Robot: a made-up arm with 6 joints.
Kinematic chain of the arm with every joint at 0, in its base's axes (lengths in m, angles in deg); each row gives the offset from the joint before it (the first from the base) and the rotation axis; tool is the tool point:
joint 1: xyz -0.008 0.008 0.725 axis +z
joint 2: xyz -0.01 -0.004 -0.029 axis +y
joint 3: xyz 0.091 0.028 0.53 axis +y
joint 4: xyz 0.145 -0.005 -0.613 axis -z
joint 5: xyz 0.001 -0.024 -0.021 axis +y
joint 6: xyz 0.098 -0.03 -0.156 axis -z
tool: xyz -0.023 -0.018 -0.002
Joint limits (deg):
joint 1: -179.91..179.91
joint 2: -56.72..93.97
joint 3: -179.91..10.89
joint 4: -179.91..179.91
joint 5: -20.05..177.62
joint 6: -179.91..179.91
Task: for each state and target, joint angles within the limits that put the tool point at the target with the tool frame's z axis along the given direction. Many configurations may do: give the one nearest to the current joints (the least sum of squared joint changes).
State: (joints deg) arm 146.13 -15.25 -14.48 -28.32 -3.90 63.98
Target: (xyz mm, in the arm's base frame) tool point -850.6 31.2 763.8 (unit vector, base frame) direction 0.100 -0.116 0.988
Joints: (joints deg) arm 179.91 9.36 -59.42 -9.49 44.67 85.84
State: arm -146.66 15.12 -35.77 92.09 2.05 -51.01
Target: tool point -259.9 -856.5 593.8 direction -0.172 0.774 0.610
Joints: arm -106.69 24.28 -68.27 100.85 23.20 -50.56
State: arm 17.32 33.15 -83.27 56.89 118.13 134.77
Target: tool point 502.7 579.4 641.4 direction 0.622 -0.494 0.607
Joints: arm 40.90 12.97 -53.90 56.92 68.75 132.15
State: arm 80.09 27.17 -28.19 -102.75 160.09 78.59
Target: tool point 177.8 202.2 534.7 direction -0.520 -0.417 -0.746
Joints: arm 67.33 36.87 -1.85 -99.11 161.15 80.99
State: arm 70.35 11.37 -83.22 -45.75 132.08 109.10
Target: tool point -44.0 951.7 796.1 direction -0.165 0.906 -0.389
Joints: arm 96.34 53.45 -116.40 -41.88 174.50 106.34
